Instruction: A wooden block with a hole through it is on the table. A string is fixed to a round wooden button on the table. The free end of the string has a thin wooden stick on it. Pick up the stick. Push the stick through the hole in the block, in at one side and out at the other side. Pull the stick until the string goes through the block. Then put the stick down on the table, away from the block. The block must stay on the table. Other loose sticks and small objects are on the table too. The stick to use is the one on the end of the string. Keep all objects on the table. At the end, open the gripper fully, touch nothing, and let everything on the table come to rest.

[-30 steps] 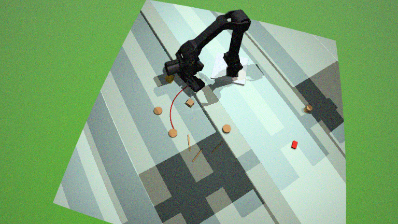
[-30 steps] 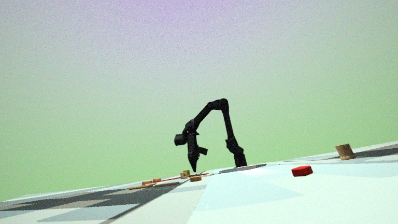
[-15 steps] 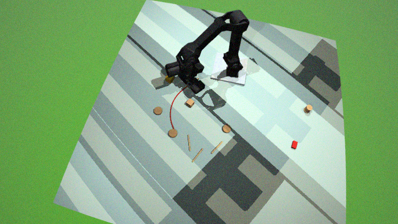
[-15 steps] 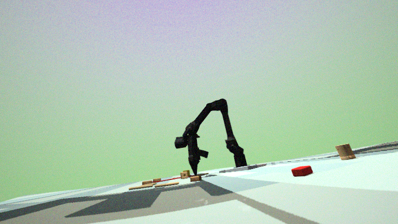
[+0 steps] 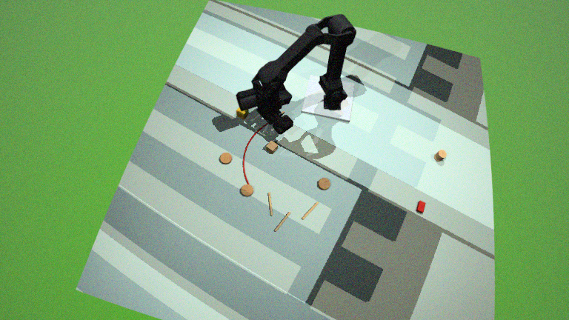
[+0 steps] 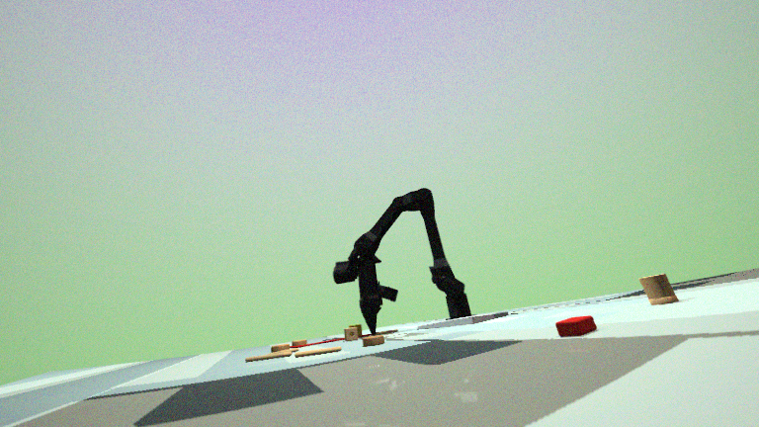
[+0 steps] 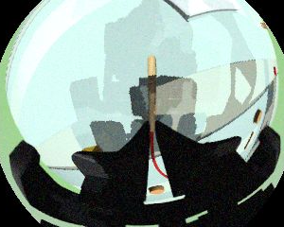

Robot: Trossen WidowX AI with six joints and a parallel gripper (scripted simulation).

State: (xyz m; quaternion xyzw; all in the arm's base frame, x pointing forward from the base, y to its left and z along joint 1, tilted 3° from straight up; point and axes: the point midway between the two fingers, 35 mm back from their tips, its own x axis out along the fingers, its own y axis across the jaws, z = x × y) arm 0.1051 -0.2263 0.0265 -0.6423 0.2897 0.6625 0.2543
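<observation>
My gripper tip is 100 mm to the left of the yellow cube, 20 mm below it and 20 mm past it. Round my gripper tip: round wooden button 260 mm ahead, 50 mm to the right, 10 mm above; thin wooden stick 10 mm to the left, 10 mm behind; wooden block 100 mm ahead, 20 mm to the left, 10 mm above.
</observation>
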